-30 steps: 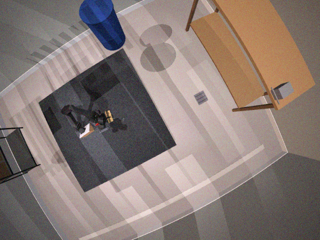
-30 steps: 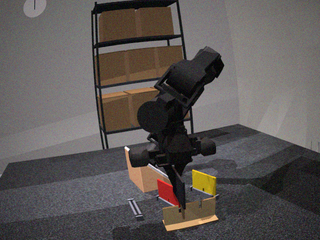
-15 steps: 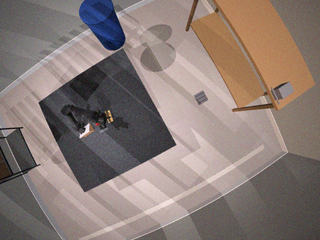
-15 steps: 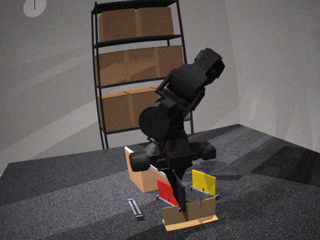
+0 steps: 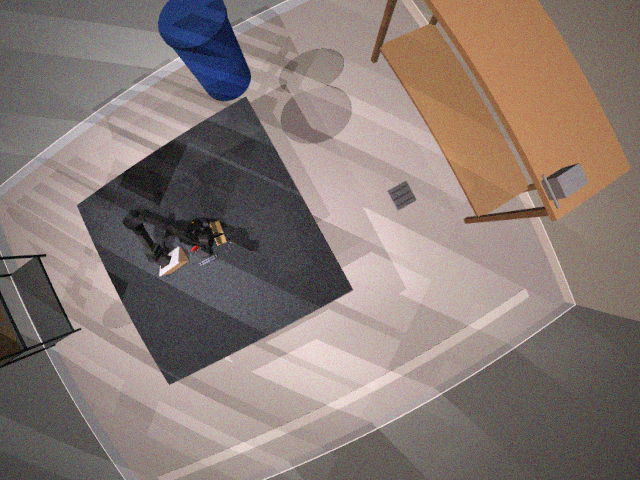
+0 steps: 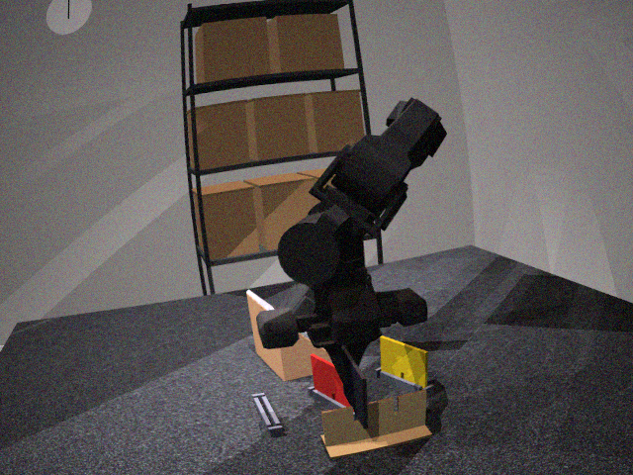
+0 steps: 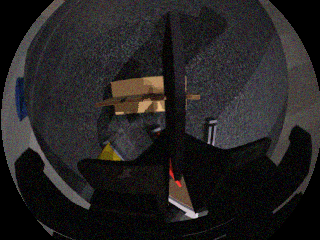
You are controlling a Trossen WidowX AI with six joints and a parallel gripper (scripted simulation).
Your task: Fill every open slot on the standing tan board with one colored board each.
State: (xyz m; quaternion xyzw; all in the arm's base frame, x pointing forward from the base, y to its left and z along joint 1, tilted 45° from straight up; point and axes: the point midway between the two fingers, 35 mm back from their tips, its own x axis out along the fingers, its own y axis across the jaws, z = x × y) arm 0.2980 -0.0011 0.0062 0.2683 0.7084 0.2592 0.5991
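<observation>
Now: gripper tip 3 cm short of the tan board, 2 cm to the right of it and 5 cm above it. The rest, counted from my gripper tip: red board: 8 cm behind, 5 cm below; dark board: 3 cm ahead; yellow board: 9 cm behind, 11 cm to the left, 5 cm below.
</observation>
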